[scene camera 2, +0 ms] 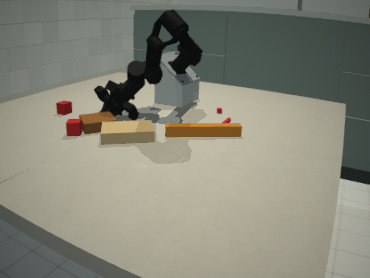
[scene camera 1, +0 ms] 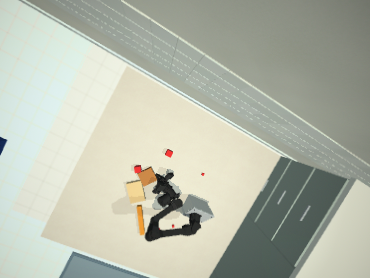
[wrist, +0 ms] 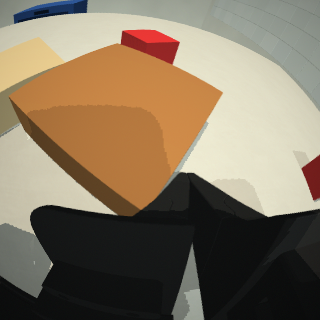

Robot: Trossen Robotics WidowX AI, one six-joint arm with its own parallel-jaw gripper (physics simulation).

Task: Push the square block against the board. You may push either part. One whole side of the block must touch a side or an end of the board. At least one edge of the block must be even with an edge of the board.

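Places are measured from the arm's base along level axes (x ahead, y right, z down), in centimetres.
Pixels of known places: gripper, fingertip midpoint: (scene camera 1: 156, 173) (wrist: 185, 179); arm's base at its link origin: (scene camera 2: 177, 67) (scene camera 1: 195, 215).
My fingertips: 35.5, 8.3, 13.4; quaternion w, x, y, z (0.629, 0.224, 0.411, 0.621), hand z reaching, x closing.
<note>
For each thing: its top centre in the pictures, then the offset to it from my fingertips, as dx, dy, dz.
- square block at its top centre: (wrist: 121, 83) (scene camera 2: 97, 117) (scene camera 1: 147, 177) +4.4, -4.1, -2.7
- pale tan board at its top centre: (scene camera 2: 127, 126) (scene camera 1: 135, 192) +5.9, -17.4, -2.7
- long orange bar at its top centre: (scene camera 2: 203, 124) (scene camera 1: 140, 221) -7.7, -34.7, -2.7
The square block (scene camera 1: 147, 176) (scene camera 2: 97, 122) (wrist: 110, 105) is orange-brown and lies flat. The pale tan board (scene camera 1: 135, 192) (scene camera 2: 127, 132) (wrist: 25, 62) lies flat beside it, at the left in the wrist view. The block is turned at an angle to the board, with a corner close to it; their sides are not flush. Whether that corner touches is unclear. My gripper (scene camera 1: 158, 177) (scene camera 2: 106, 111) (wrist: 185, 179) is shut and empty, low at the block's near corner, on the arm's side. The fingertips overlap that corner in the wrist view; contact cannot be told.
A long orange bar (scene camera 1: 140, 220) (scene camera 2: 203, 130) lies past the tan board. A red cube (scene camera 1: 138, 169) (scene camera 2: 74, 127) (wrist: 150, 44) stands close behind the block. Another red cube (scene camera 1: 169, 153) (scene camera 2: 64, 107) (wrist: 314, 177) stands farther off. A small red cube (scene camera 1: 202, 174) (scene camera 2: 219, 110) lies near the arm's base.
</note>
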